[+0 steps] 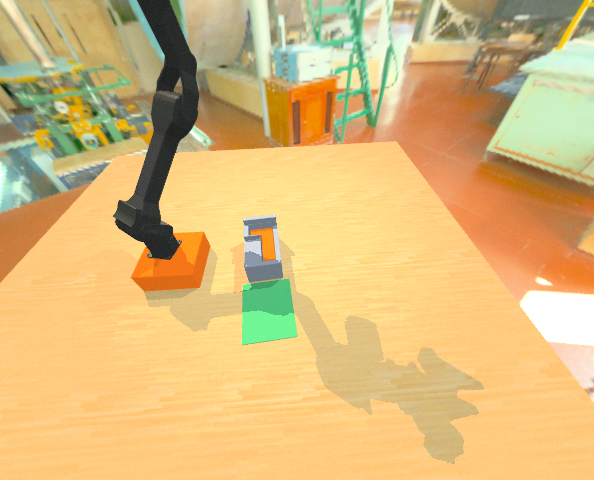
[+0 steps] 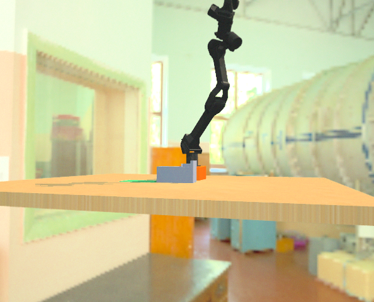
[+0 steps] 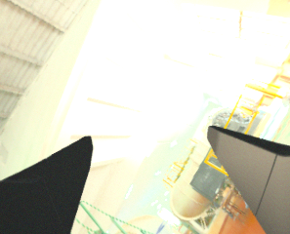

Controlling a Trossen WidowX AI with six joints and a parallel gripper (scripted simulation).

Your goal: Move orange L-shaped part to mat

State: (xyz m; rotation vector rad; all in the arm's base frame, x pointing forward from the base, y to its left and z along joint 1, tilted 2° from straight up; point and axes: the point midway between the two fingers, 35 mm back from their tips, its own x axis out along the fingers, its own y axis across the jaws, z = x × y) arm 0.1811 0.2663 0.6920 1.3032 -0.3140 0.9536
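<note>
Now: gripper tip 73 cm above the orange L-shaped part, 21 cm to the left of it and 2 cm short of it. Round my gripper tip: green mat: 79 cm below, 37 cm to the right, 7 cm ahead.
</note>
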